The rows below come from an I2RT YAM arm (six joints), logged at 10 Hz.
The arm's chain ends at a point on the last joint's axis. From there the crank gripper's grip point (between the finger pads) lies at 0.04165 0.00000 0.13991 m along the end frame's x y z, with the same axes.
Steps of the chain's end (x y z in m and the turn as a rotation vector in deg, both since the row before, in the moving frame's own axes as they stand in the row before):
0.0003, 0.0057, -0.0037, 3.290, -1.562, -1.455
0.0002, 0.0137, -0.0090, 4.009, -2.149, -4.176
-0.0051, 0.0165, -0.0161, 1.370, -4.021, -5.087
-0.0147, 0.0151, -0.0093, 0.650, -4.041, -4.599
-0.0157, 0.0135, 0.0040, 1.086, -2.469, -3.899
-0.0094, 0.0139, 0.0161, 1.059, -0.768, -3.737
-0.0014, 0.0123, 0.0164, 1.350, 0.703, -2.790
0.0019, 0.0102, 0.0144, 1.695, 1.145, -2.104
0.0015, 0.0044, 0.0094, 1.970, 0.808, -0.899
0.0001, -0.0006, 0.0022, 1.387, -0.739, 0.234
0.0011, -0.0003, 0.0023, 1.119, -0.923, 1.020
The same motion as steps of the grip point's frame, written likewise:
-0.0036, -0.0034, -0.0029, 3.290, -1.562, -1.455
-0.0055, 0.0010, -0.0080, 4.009, -2.149, -4.176
-0.0153, 0.0099, -0.0136, 1.370, -4.021, -5.087
-0.0248, 0.0106, -0.0067, 0.650, -4.041, -4.599
-0.0219, 0.0082, 0.0056, 1.086, -2.469, -3.899
-0.0115, 0.0087, 0.0166, 1.059, -0.768, -3.737
0.0002, 0.0069, 0.0158, 1.350, 0.703, -2.790
0.0046, 0.0045, 0.0135, 1.695, 1.145, -2.104
0.0034, -0.0011, 0.0087, 1.970, 0.808, -0.899
-0.0017, -0.0038, 0.0027, 1.387, -0.739, 0.234
-0.0011, -0.0023, 0.0029, 1.119, -0.923, 1.020

